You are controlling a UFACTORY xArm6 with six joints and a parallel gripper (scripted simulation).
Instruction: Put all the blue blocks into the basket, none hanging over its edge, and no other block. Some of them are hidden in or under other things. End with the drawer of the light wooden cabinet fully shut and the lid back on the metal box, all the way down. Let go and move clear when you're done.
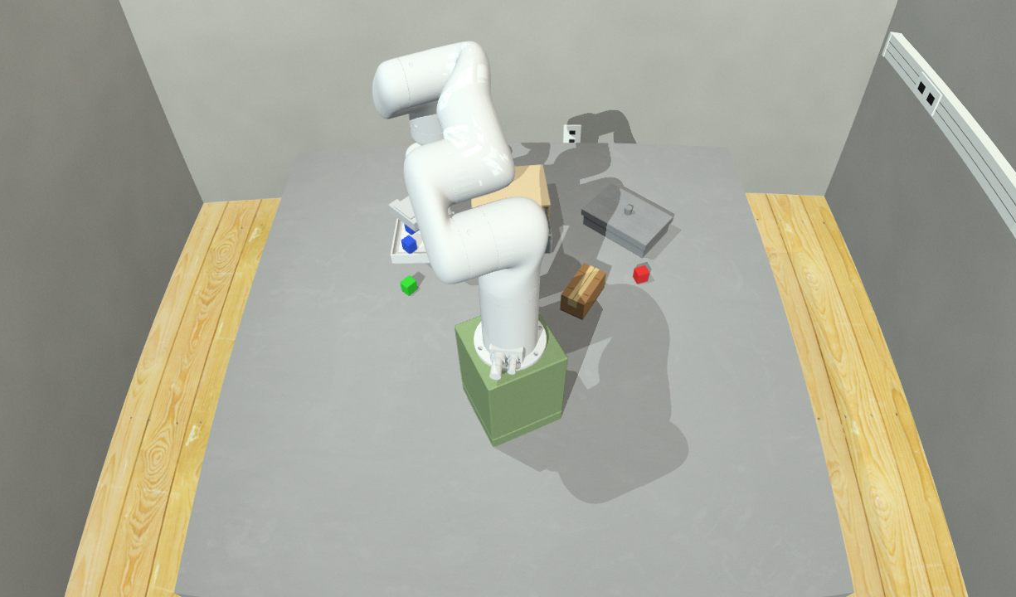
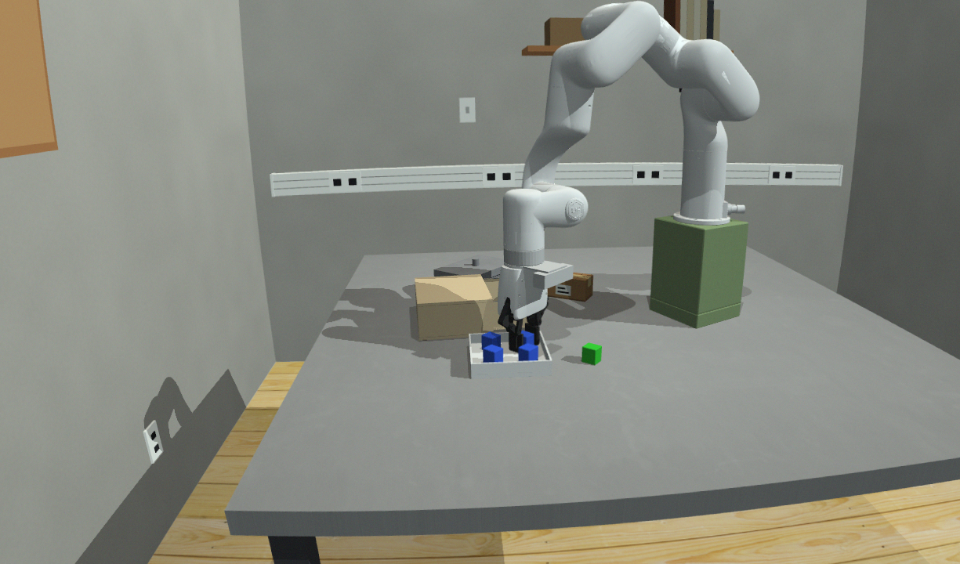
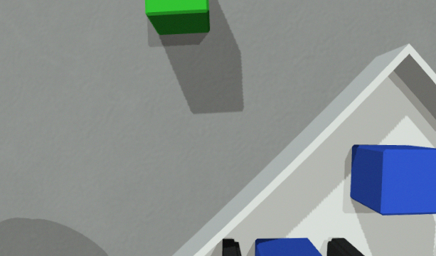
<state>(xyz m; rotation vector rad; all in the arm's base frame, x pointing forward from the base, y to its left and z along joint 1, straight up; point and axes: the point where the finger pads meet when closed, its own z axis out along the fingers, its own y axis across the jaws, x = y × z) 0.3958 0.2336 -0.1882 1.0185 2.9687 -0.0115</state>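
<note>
Right now my hand is 4 cm to the right of the white basket, 3 cm short of it and 2 cm above it. The rest, counted from my hand: light wooden cabinet (17 cm to the right, 11 cm ahead, 1 cm above); brown cardboard box (36 cm to the right, 11 cm behind); dark metal box (46 cm to the right, 13 cm ahead, 1 cm below).
</note>
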